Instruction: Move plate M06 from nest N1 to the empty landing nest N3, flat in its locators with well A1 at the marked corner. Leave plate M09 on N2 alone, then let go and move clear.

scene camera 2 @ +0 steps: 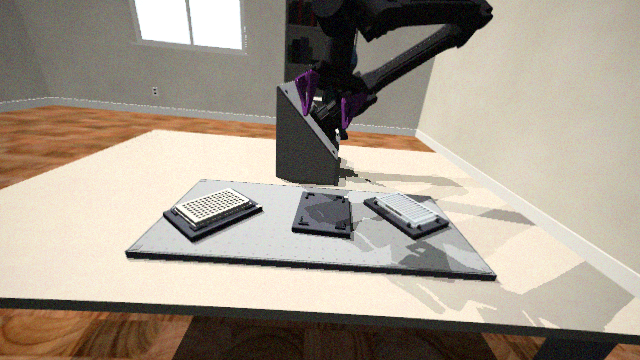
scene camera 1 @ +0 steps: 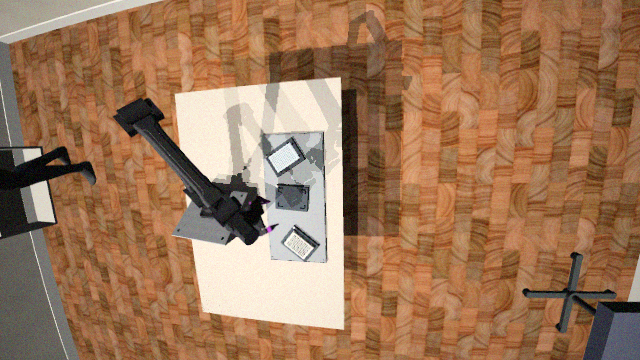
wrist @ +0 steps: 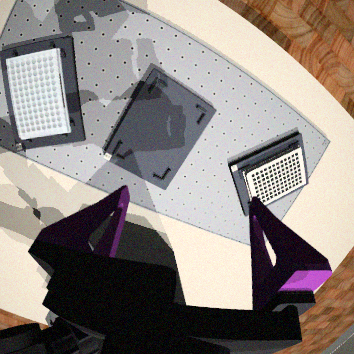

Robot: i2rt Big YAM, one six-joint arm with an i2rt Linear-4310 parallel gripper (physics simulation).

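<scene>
The empty nest N3 (scene camera 1: 292, 197) (scene camera 2: 324, 216) (wrist: 165, 125) is in the middle of the pegboard, with corner locators and a small pale mark at one corner. A white, translucent-looking plate (scene camera 1: 285, 156) (scene camera 2: 406, 209) (wrist: 37, 92) sits in the nest at the right in scene view 2. A cream plate with dark wells (scene camera 1: 300, 243) (scene camera 2: 214, 206) (wrist: 276, 175) sits in the nest at the left there. No labels are readable, so I cannot tell which is M06 or M09. My gripper (scene camera 1: 271, 214) (scene camera 2: 325, 121) (wrist: 188, 196) is wide open and empty, high beside the board on the arm-base side, clear of both plates.
The grey pegboard (scene camera 1: 315, 220) (scene camera 2: 280, 245) (wrist: 210, 185) lies on the cream table (scene camera 1: 225, 290) (scene camera 2: 100, 165) (wrist: 215, 260). The wedge-shaped arm base (scene camera 1: 200, 230) (scene camera 2: 305, 145) stands behind it in scene view 2. A person's legs (scene camera 1: 40, 167) show beyond the table.
</scene>
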